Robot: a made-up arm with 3 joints. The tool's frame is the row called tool. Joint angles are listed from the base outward.
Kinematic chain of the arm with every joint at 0, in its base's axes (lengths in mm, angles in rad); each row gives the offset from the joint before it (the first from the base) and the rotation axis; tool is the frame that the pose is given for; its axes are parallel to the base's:
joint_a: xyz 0 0 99 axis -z
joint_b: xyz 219 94 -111 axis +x
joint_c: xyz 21 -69 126 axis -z
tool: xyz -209 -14 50
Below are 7 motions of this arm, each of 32 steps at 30 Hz.
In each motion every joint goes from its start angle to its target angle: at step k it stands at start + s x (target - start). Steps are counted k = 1, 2, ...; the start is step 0. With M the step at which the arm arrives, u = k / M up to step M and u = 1 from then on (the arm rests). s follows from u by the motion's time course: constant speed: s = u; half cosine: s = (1 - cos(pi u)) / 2; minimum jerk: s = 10 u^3 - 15 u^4 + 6 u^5.
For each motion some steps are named. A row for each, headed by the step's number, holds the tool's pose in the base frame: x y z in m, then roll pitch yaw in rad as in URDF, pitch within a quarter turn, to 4 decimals.
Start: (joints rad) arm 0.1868 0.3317 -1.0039
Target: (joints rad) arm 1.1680 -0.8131 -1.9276
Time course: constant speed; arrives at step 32
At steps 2, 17, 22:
2: 0.0964 -0.2317 0.0916 0.1290 -0.2265 0.7988
17: 0.0990 -0.2504 0.2333 -0.0216 0.2757 0.7836
22: 0.1163 -0.2536 0.2677 0.0333 0.4542 0.7853

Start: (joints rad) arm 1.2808 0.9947 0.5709
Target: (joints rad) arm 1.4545 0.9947 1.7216
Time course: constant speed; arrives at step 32
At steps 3, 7, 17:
3: -0.0062 -0.0729 0.1269 0.8753 0.5545 -1.7111
7: 0.0093 -0.0880 0.1465 0.8085 0.6619 -1.8495
17: 0.0401 -0.1428 0.1838 0.5280 0.8884 -2.2994

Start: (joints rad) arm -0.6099 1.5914 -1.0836
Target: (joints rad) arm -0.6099 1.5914 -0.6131
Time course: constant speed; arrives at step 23
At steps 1, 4, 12, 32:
1: 0.1674 0.0235 -0.2740 1.6132 -1.0628 0.5729
4: 0.1581 0.0168 -0.2682 1.6090 -1.0014 0.5777
12: 0.1349 0.0001 -0.2493 1.6016 -0.8379 0.5870
32: 0.1078 -0.0196 -0.2163 1.5960 -0.6130 0.5954

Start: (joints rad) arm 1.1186 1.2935 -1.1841
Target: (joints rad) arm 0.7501 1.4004 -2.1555
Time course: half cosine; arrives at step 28
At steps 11, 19, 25, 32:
11: 0.0109 -0.2804 -0.2403 0.2442 -1.3218 0.3239
19: 0.1228 -0.3287 -0.2328 -1.0559 -1.1655 1.8258
25: 0.1795 -0.3372 -0.2170 -1.2511 -0.9897 2.1112
32: 0.1871 -0.3376 -0.2143 -1.2686 -0.9646 2.1407

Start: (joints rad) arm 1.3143 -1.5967 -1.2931
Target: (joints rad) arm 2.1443 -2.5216 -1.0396
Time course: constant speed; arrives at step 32
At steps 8, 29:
8: 0.3416 -0.1668 0.2050 -2.2370 1.1467 -2.1435
29: 0.2845 -0.3251 0.0220 -2.7483 0.6035 -3.0060

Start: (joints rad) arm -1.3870 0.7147 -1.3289
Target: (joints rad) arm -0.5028 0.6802 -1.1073
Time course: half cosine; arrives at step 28
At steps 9, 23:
9: 0.2843 0.0915 -0.0555 0.2423 -0.6706 2.3724
23: 0.2563 -0.0987 -0.0418 0.3378 -0.6055 1.5884

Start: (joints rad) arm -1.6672 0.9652 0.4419
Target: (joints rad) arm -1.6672 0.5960 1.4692
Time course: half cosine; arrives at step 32
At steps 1, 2, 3, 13, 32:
1: 0.0414 0.0495 0.0951 0.9157 0.3610 1.4022
2: 0.0402 0.0500 0.0966 0.9112 0.3662 1.3964
3: 0.0383 0.0508 0.0992 0.9037 0.3746 1.3866
13: -0.0203 0.0837 0.1597 0.6518 0.5641 1.0560
32: -0.1282 0.1934 0.2108 0.0687 0.5925 0.2190

